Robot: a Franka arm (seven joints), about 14 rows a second.
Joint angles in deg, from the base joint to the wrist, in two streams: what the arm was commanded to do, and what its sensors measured. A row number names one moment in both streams.
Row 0, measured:
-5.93, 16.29, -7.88, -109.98, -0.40, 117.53, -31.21
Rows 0 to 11, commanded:
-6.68, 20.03, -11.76, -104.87, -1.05, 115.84, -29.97
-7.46, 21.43, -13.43, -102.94, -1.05, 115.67, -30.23
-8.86, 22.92, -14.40, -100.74, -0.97, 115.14, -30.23
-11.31, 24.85, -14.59, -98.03, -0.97, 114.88, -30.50
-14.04, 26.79, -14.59, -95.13, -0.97, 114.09, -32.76
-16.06, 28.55, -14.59, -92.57, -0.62, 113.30, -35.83
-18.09, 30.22, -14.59, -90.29, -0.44, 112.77, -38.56
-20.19, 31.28, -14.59, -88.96, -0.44, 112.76, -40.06
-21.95, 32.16, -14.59, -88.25, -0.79, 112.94, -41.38
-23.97, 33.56, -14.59, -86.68, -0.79, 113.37, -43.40
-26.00, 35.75, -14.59, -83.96, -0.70, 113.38, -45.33
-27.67, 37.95, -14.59, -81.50, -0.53, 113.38, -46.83
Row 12, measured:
-24.46, 32.94, -15.12, -88.55, -0.52, 114.97, -43.66
